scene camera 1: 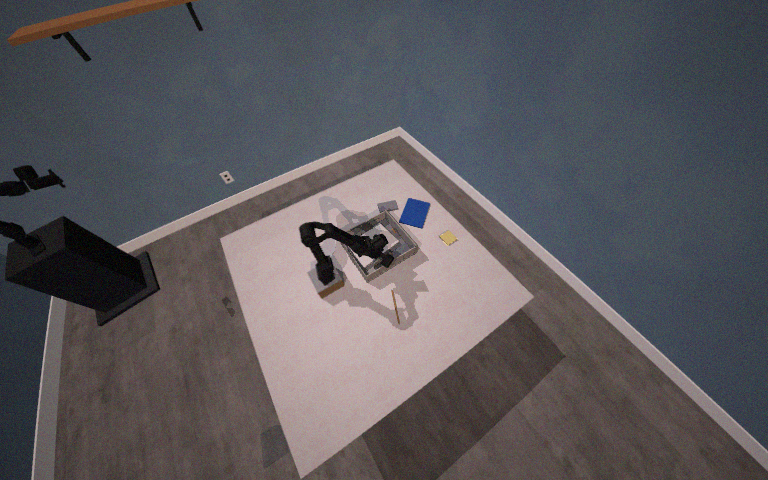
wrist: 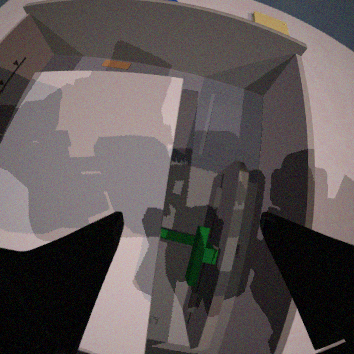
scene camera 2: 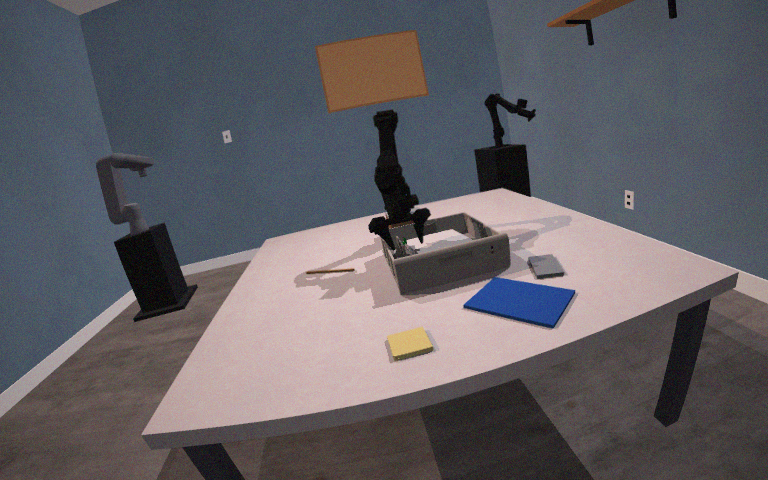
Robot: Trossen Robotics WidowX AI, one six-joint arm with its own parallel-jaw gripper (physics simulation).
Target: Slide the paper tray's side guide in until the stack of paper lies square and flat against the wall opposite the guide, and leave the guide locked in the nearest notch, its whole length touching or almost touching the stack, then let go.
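Places are measured from the arm's base along level axes (x right, y ahead, z up), in metres.
Where they show: gripper, fingertip midpoint: (scene camera 1: 383,254) (wrist: 192,219) (scene camera 2: 408,246); arm's base, link origin: (scene camera 1: 326,277).
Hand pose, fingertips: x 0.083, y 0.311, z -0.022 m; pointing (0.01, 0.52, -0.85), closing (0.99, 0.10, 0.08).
Things, the pixels of their top centre, and the offset from my fingertips. "spot": a spot on its surface instead.
- grey paper tray, top centre: (wrist: 42,143) (scene camera 2: 435,230) (scene camera 1: 377,239) dy +0.025, dx -0.083, dz +0.035 m
- paper, top centre: (wrist: 56,190) (scene camera 2: 442,244) (scene camera 1: 372,243) dy +0.006, dx -0.107, dz -0.020 m
- side guide, top centre: (wrist: 211,259) (scene camera 2: 402,239) (scene camera 1: 382,256) dy -0.019, dx +0.008, dz +0.021 m
- green piece, surface spot: (wrist: 197,257) (scene camera 2: 404,238) spot: dy -0.018, dx +0.001, dz +0.021 m
- blue folder, top centre: (scene camera 2: 520,297) (scene camera 1: 415,212) dy +0.371, dx -0.125, dz -0.053 m
- grey block, top centre: (scene camera 2: 545,264) (scene camera 1: 387,205) dy +0.276, dx -0.280, dz -0.051 m
- yellow pad, top centre: (scene camera 2: 408,340) (wrist: 271,23) (scene camera 1: 448,237) dy +0.380, dx +0.143, dz -0.049 m
- brown pencil, top centre: (scene camera 2: 329,270) (scene camera 1: 395,306) dy -0.132, dx +0.237, dz -0.054 m
The grey paper tray (scene camera 1: 399,263) (scene camera 2: 453,268) (wrist: 165,35) stands on the table. The white stack of paper (scene camera 2: 447,240) (wrist: 115,110) lies toward its left wall in the wrist view; whether it lies flat against that wall is unclear. The side guide (wrist: 227,260), a grey upright plate in shadow with a green piece (scene camera 2: 404,242) (wrist: 197,257) on its paper side, stands right of the stack. A gap shows between plate and stack, bridged by a green bar reaching the paper's edge. My gripper (scene camera 2: 406,243) (wrist: 192,219) is open, its fingers apart over the stack's edge and the guide, holding nothing.
A blue folder (scene camera 1: 415,212) (scene camera 2: 519,302), a grey block (scene camera 1: 387,206) (scene camera 2: 545,266) and a yellow pad (scene camera 1: 448,237) (scene camera 2: 410,343) (wrist: 271,23) lie outside the tray. A brown pencil (scene camera 1: 395,306) (scene camera 2: 330,271) lies beside it. The tray walls surround the guide.
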